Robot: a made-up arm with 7 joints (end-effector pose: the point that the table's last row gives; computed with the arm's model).
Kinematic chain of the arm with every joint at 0, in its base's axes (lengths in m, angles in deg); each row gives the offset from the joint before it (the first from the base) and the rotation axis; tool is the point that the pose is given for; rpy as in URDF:
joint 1: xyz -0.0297 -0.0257 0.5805 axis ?
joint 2: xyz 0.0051 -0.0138 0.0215 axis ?
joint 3: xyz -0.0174 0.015 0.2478 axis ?
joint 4: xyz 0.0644 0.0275 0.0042 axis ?
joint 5: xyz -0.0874 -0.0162 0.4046 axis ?
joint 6: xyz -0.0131 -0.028 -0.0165 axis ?
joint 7: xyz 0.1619 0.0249 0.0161 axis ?
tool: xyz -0.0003 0.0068 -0.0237 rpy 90 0 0
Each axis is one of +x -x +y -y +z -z.
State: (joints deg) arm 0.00 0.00 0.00 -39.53 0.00 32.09 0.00
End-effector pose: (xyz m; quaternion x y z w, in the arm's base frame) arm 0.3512 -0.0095 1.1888 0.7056 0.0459 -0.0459 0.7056
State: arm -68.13 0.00 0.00 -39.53 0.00 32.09 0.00
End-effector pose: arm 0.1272 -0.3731 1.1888 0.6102 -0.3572 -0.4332 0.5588
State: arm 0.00 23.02 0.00 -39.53 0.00 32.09 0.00
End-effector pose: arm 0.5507 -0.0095 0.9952 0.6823 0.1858 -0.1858 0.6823
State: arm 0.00 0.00 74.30 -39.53 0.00 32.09 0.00
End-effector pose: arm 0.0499 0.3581 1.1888 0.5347 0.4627 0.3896 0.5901
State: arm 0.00 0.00 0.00 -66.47 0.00 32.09 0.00
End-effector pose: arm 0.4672 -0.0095 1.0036 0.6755 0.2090 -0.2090 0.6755
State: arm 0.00 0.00 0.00 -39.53 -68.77 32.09 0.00
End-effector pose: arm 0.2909 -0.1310 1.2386 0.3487 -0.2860 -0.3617 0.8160
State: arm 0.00 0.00 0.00 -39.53 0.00 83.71 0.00
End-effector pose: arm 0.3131 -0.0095 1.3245 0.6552 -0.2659 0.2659 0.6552
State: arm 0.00 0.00 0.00 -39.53 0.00 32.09 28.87
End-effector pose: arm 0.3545 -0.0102 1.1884 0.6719 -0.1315 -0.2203 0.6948
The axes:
joint 1: +z
joint 2: +y
joint 3: +z
joint 4: -y
joint 5: +z
joint 6: -y
joint 7: -z

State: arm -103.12 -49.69 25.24 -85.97 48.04 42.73 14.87
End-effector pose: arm 0.2735 -0.1601 1.1355 0.6667 -0.4104 -0.3434 0.5188
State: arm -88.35 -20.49 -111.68 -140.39 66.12 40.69 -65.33
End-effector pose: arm -0.4470 -0.0160 0.4920 0.1978 -0.8879 0.4019 0.1046
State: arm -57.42 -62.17 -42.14 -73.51 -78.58 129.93 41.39
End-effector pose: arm -0.3739 0.0212 1.2441 -0.4389 -0.7633 -0.2348 0.4118
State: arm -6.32 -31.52 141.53 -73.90 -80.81 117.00 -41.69
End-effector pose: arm -0.6758 0.3205 0.7607 -0.4569 0.0243 0.8786 0.1365
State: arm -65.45 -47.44 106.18 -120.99 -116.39 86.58 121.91
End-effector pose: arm 0.4174 0.3538 0.4933 -0.1258 -0.5591 0.6783 0.4599
